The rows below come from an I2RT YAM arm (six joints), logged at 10 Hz.
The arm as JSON. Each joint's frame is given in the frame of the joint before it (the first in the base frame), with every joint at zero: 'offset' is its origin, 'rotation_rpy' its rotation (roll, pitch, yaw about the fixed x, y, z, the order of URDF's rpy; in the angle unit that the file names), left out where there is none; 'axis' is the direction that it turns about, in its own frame. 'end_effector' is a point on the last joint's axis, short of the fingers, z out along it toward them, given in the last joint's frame.
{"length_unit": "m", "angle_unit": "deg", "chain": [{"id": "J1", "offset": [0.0, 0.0, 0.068], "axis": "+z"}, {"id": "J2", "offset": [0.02, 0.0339, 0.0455], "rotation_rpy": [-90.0, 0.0, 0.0], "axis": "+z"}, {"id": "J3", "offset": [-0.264, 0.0, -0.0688], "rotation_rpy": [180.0, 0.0, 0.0], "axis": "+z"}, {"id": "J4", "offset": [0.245, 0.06, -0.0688], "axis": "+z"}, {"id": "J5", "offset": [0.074, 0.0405, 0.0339], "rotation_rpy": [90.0, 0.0, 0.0], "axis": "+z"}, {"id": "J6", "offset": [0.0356, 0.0, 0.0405], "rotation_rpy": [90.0, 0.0, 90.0], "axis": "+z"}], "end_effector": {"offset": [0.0, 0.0, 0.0], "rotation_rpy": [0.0, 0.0, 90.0]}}
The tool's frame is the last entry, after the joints.
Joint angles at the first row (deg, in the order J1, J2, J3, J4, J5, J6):
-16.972 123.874 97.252 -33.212 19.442 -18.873
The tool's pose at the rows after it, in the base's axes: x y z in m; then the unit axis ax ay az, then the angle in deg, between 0 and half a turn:
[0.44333 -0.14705 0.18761 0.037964 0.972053 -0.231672 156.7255]
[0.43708 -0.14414 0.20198 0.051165 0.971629 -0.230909 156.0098]
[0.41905 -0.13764 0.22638 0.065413 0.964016 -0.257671 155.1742]
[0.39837 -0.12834 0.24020 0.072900 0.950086 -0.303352 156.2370]
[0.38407 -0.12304 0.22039 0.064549 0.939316 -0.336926 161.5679]
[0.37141 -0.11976 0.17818 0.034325 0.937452 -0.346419 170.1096]
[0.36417 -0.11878 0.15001 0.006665 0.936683 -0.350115 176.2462]
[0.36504 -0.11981 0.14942 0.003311 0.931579 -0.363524 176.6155]
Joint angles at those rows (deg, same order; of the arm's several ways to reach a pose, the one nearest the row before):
-16.950 123.480 97.513 -33.473 18.699 -17.628
-16.819 121.142 97.076 -34.981 18.851 -16.054
-16.447 115.459 93.645 -35.593 22.043 -15.202
-15.573 110.017 88.706 -35.463 27.944 -15.289
-14.982 108.815 83.003 -34.743 33.343 -16.119
-14.765 111.000 77.187 -34.391 36.446 -17.825
-14.764 113.557 74.520 -34.545 38.283 -19.681
-14.764 113.776 74.477 -33.780 39.878 -20.535

